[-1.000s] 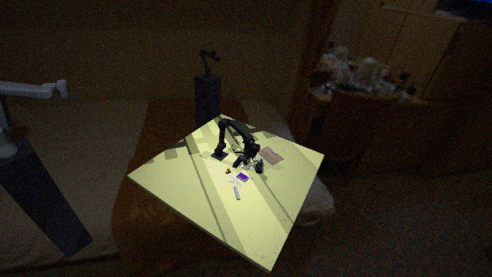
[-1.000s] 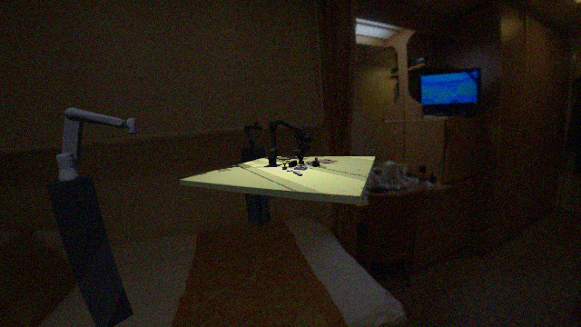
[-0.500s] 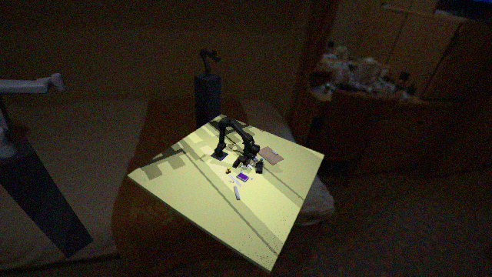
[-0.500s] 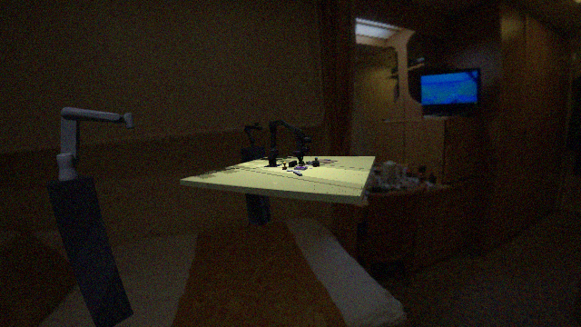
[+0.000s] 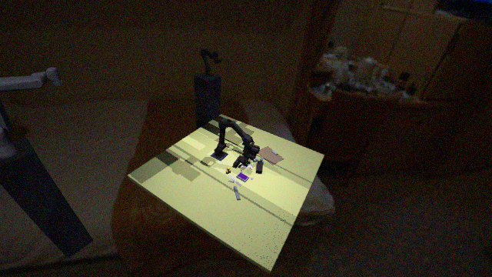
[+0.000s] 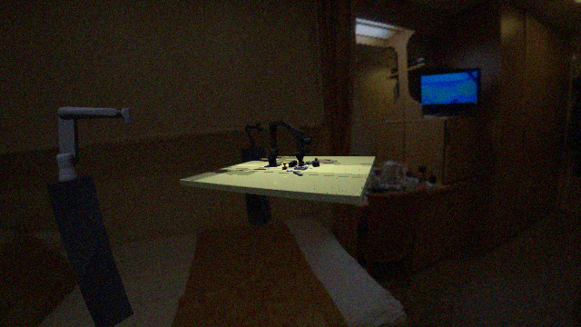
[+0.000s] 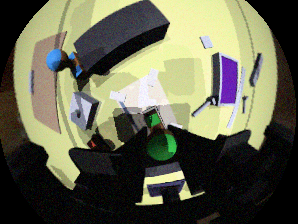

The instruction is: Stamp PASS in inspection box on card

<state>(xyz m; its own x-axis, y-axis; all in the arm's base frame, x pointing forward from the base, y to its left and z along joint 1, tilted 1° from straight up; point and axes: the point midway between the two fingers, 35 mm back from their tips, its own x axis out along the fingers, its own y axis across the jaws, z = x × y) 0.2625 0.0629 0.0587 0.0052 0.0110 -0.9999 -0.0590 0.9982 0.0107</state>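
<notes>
My gripper tip is right at the green-topped stamp. The rest, counted from my gripper tip: red-topped stamp 5 cm behind, 10 cm to the left, 1 cm below; then white card 1 cm ahead, 1 cm to the left, 3 cm below; then long black block 7 cm behind, 2 cm to the right, 1 cm below.
</notes>
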